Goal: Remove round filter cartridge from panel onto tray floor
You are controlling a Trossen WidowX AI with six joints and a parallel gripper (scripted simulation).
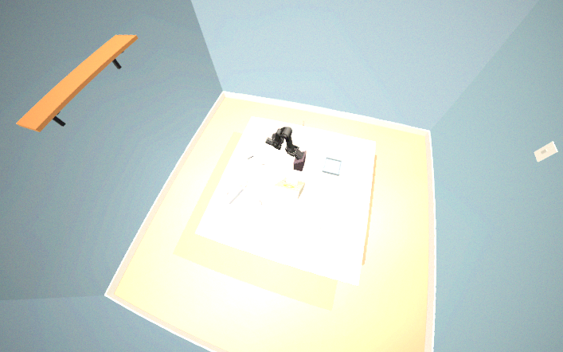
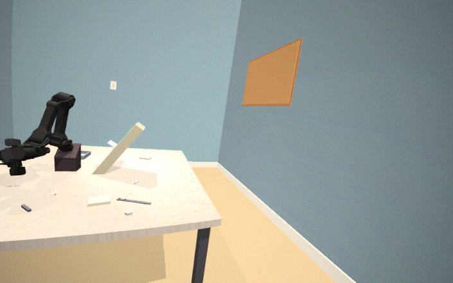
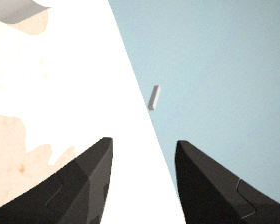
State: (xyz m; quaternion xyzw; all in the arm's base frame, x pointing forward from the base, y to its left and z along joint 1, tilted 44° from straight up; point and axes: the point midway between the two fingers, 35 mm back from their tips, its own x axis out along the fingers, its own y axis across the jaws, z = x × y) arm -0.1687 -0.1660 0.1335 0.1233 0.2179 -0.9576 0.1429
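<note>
My gripper tip is now 57 cm short of the white filter cartridge, 22 cm to the right of it and 15 cm below it. Also, from my gripper tip: cream service panel 52 cm ahead, 22 cm to the left, 7 cm above; then tray 49 cm to the left, 14 cm ahead, 10 cm below.
</note>
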